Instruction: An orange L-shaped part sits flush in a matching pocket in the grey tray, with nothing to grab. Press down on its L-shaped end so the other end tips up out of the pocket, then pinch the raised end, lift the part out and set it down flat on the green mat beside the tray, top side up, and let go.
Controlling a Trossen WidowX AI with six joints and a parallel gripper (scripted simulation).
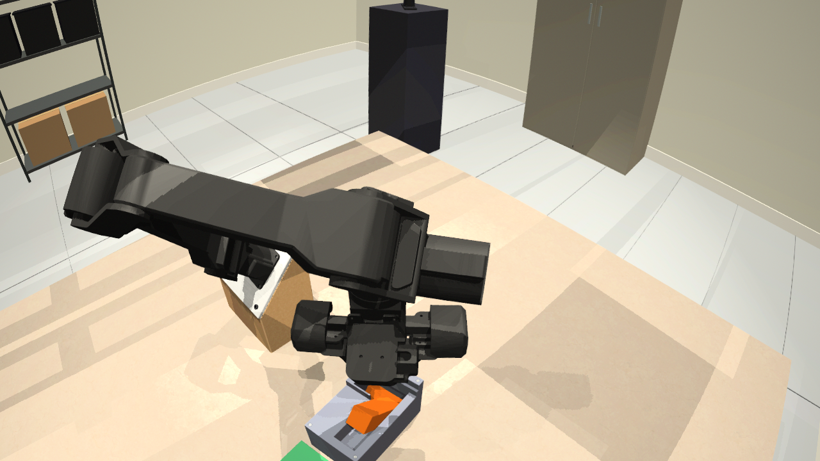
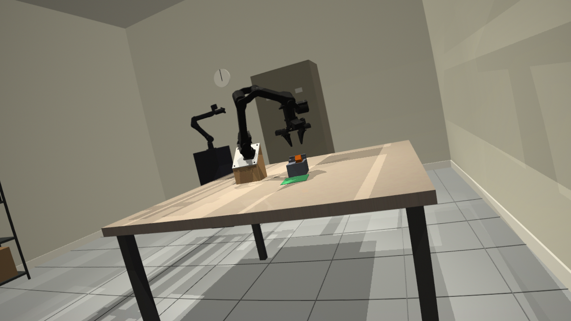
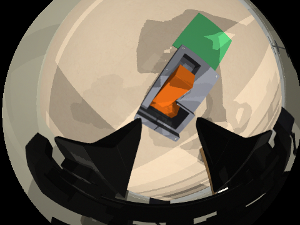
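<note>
Right now my gripper tip is 10 cm above the orange L-shaped part and 1 cm past it. The rest, counted from my gripper tip: green mat (18 cm to the right, 16 cm below, 2 cm ahead).
</note>
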